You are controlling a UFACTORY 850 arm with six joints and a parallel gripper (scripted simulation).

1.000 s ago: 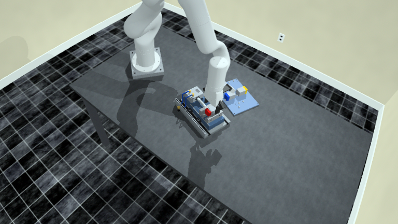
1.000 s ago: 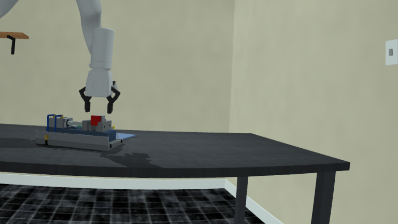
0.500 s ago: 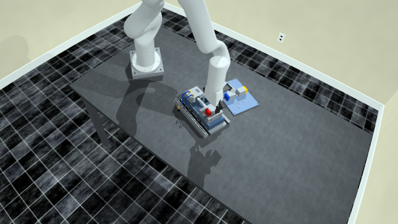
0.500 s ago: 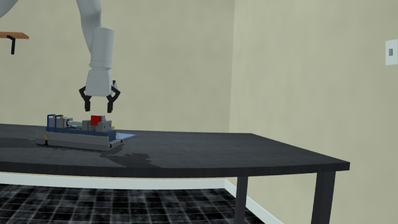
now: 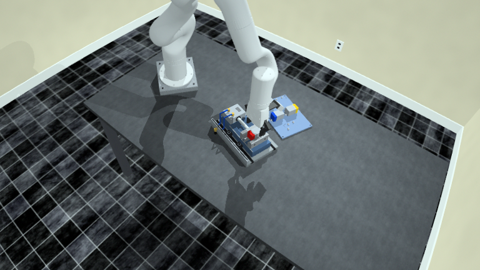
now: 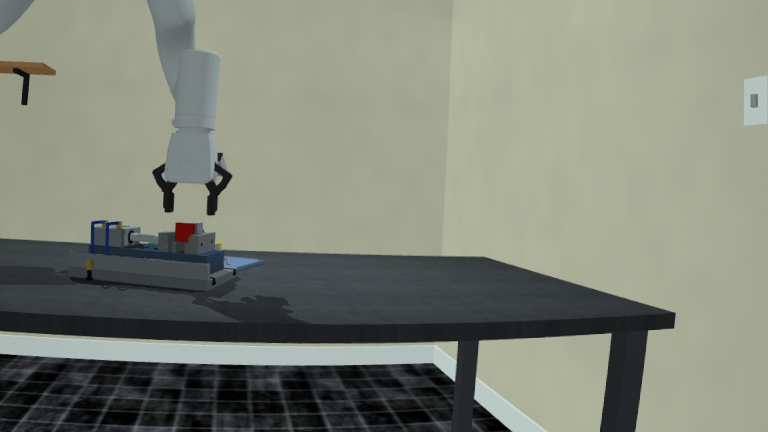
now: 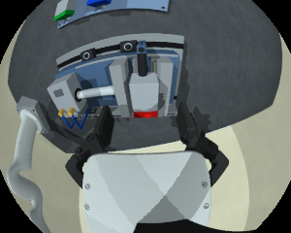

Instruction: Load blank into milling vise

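The red-ended blank is 5 cm below my hand. Round my hand: black work stop rod: 5 cm to the left, 5 cm below, 1 cm ahead; then moving jaw: 7 cm below, 3 cm behind, 1 cm to the left; then fixed jaw: 7 cm below, 3 cm ahead.
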